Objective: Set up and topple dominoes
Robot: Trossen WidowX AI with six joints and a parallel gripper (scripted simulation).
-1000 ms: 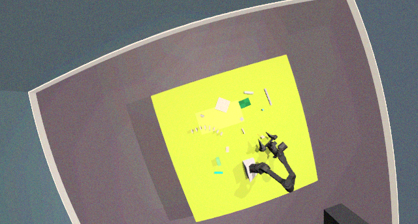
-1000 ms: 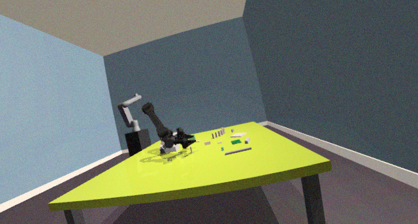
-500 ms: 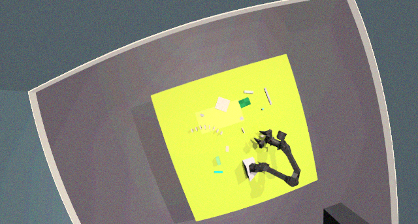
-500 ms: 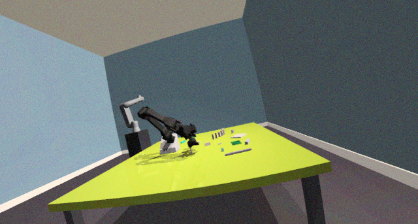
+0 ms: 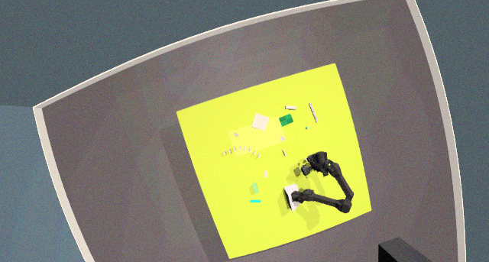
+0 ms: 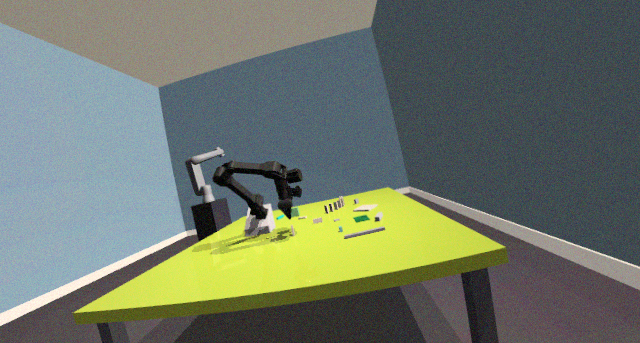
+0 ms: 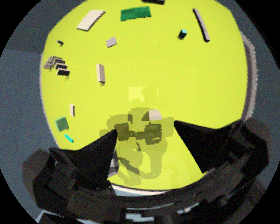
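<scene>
Right now the green block is 40 cm to the left of my gripper tip, 14 cm behind it and 6 cm below it. Also, from my gripper tip: green tile: 32 cm ahead, 9 cm to the left, 9 cm below; long grey bar: 34 cm ahead, 13 cm to the right, 9 cm below; white square tile: 34 cm ahead, 28 cm to the left, 9 cm below.
</scene>
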